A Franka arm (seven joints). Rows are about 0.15 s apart.
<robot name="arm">
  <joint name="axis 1" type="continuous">
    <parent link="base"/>
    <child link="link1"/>
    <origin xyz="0 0 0.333"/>
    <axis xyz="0 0 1"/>
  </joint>
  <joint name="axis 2" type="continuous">
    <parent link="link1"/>
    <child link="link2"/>
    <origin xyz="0 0 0"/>
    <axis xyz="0 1 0"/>
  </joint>
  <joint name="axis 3" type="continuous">
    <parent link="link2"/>
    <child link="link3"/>
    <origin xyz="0 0 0.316"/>
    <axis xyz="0 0 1"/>
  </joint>
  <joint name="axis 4" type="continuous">
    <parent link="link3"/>
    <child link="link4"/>
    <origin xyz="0.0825 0 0"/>
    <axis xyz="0 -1 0"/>
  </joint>
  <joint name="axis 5" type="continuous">
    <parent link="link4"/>
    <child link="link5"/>
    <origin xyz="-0.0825 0 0.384"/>
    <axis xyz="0 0 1"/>
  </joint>
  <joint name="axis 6" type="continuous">
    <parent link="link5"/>
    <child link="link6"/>
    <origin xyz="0 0 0"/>
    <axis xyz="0 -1 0"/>
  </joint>
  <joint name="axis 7" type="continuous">
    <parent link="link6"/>
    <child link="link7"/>
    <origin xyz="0.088 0 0"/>
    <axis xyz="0 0 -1"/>
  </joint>
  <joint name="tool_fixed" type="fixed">
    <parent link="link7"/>
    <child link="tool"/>
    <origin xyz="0 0 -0.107" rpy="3.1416 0 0"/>
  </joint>
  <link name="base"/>
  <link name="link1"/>
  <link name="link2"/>
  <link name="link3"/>
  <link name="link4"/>
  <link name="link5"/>
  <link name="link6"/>
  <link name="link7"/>
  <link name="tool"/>
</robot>
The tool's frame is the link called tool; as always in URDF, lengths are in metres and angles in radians. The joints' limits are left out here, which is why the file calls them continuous.
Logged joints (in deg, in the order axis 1, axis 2, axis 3, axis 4, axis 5, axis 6, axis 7), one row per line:
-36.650, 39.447, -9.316, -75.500, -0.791, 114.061, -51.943
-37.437, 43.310, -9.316, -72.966, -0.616, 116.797, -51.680
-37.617, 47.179, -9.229, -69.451, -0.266, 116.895, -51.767
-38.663, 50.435, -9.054, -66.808, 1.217, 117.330, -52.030
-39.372, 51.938, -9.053, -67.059, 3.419, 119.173, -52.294
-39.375, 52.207, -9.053, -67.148, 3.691, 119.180, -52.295
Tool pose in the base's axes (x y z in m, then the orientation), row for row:
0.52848, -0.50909, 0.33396, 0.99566, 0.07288, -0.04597, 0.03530
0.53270, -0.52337, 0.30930, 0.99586, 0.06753, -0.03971, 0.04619
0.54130, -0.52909, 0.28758, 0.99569, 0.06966, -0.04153, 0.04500
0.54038, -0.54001, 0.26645, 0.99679, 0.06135, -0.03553, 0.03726
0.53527, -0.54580, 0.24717, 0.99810, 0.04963, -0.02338, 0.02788
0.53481, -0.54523, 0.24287, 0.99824, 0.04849, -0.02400, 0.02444
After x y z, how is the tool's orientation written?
As a quaternion, x y z w.
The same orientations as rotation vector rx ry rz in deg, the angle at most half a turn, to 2 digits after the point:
175.30, 12.83, -8.09
174.17, 11.81, -6.94
174.26, 12.19, -7.27
175.29, 10.79, -6.25
176.54, 8.78, -4.14
176.94, 8.59, -4.25

